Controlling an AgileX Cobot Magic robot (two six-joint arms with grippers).
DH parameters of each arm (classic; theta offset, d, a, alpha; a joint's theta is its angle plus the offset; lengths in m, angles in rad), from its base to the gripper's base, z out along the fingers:
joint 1: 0 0.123 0 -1.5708
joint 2: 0.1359 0 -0.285 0
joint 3: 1.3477 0 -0.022 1.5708
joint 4: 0 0.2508 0 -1.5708
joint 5: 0 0 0.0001 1.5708
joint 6: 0 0.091 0 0
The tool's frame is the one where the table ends.
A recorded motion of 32 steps. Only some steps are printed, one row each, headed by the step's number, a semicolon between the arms.
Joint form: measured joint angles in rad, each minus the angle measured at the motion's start. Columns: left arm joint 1, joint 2, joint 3, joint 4, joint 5, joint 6; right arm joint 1, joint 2, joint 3, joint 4, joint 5, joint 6.
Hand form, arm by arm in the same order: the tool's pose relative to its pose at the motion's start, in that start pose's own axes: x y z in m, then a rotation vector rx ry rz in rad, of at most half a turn. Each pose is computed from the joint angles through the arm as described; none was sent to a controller.
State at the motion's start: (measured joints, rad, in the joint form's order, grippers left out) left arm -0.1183 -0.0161 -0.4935 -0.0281 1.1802 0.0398; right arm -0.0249 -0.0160 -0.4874 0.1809 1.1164 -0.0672
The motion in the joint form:
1: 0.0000 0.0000 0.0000 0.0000 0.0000 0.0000; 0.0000 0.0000 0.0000 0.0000 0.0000 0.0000
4: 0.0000 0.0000 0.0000 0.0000 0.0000 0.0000; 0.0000 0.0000 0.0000 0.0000 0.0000 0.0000
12: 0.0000 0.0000 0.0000 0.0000 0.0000 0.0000; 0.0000 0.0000 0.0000 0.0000 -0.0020 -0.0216
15: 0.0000 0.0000 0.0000 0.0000 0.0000 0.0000; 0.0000 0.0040 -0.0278 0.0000 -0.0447 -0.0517
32: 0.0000 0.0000 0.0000 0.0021 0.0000 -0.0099; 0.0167 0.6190 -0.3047 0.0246 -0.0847 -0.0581
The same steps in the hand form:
1: 0.0000 0.0000 0.0000 0.0000 0.0000 0.0000; 0.0000 0.0000 0.0000 0.0000 0.0000 0.0000
4: 0.0000 0.0000 0.0000 0.0000 0.0000 0.0000; 0.0000 0.0000 0.0000 0.0000 0.0000 0.0000
12: 0.0000 0.0000 0.0000 0.0000 0.0000 0.0000; -0.0002 0.0000 0.0000 0.0002 -0.0020 -0.0216
15: 0.0000 0.0000 0.0000 0.0000 0.0000 0.0000; -0.0093 0.0008 -0.0062 0.0044 -0.0680 -0.0555
32: 0.0000 0.0002 0.0000 -0.0019 0.0001 -0.0091; -0.1128 -0.0039 0.0494 -0.0277 0.2250 -0.0031

